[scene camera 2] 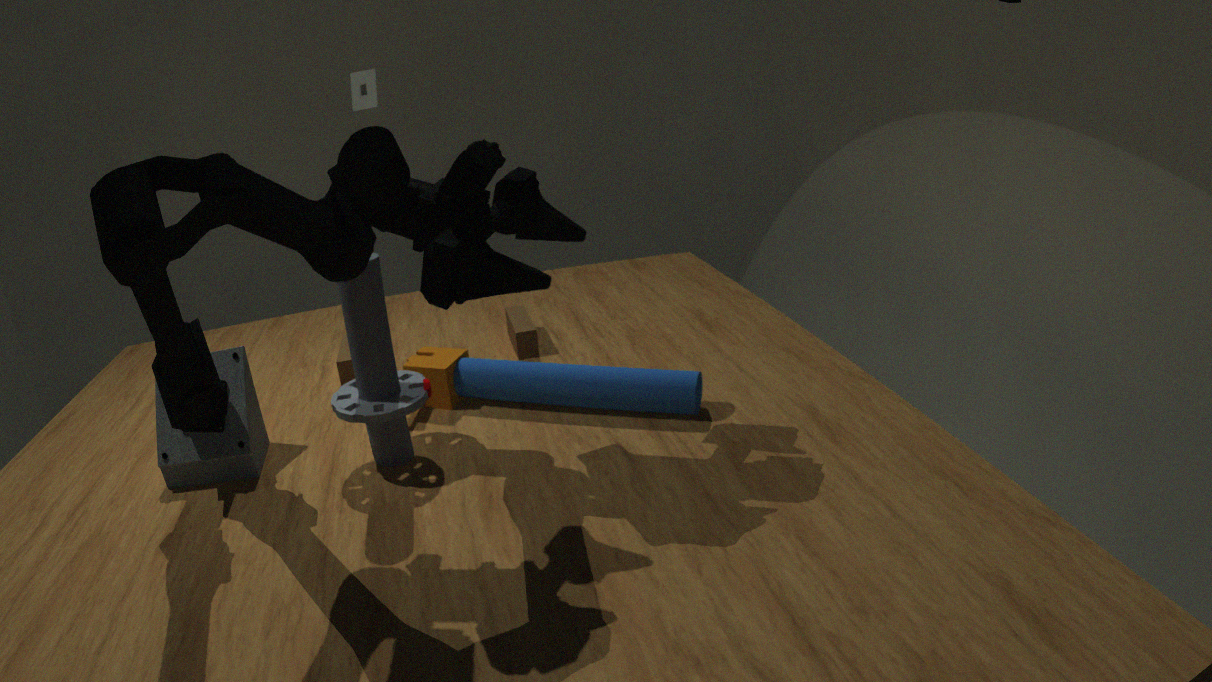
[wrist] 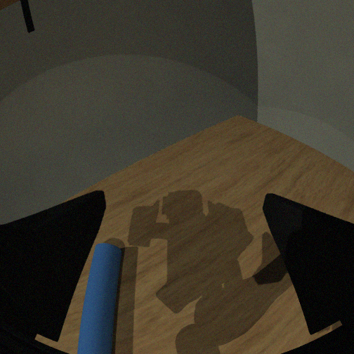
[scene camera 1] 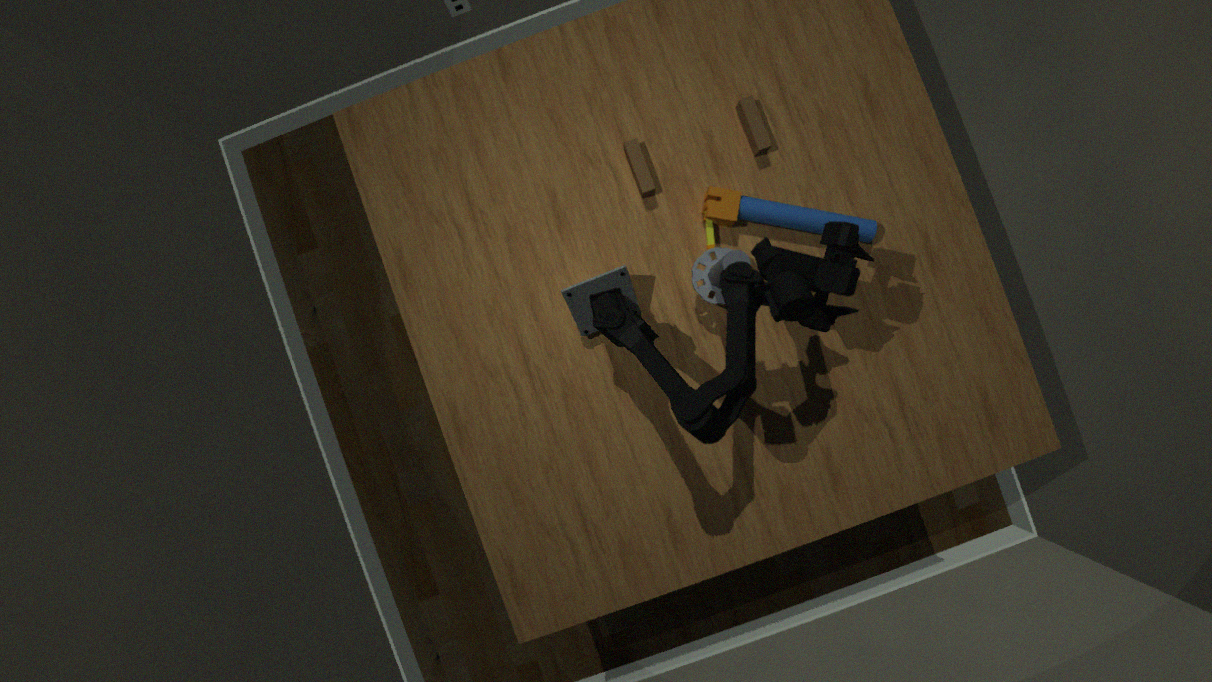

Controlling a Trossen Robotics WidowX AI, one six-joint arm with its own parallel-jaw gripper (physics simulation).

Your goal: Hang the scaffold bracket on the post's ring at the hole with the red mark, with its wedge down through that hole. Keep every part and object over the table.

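The scaffold bracket lies on its side on the table. Its orange head [scene camera 1: 724, 206] [scene camera 2: 440, 373] is near the post, and its blue tube [scene camera 1: 788, 213] [scene camera 2: 576, 385] [wrist: 100, 300] points away from the arm's base. A yellow wedge [scene camera 1: 710, 234] sticks out from the head towards the ring. The grey post [scene camera 2: 366, 330] stands upright through the holed ring [scene camera 1: 698, 273] [scene camera 2: 360, 410]. The red mark [scene camera 2: 427, 385] is on the ring's rim, on the side near the bracket. My gripper [scene camera 1: 861, 284] [scene camera 2: 567, 257] [wrist: 186, 201] is open and empty, high above the table, beside the tube's far end.
Two wooden blocks [scene camera 1: 639, 167] [scene camera 1: 753, 125] lie beyond the bracket. The arm's grey base [scene camera 1: 584, 298] [scene camera 2: 245, 407] is near the post. The arm's forearm passes over the post in the first scene view. A table corner [wrist: 237, 130] shows ahead of the fingers in the wrist view.
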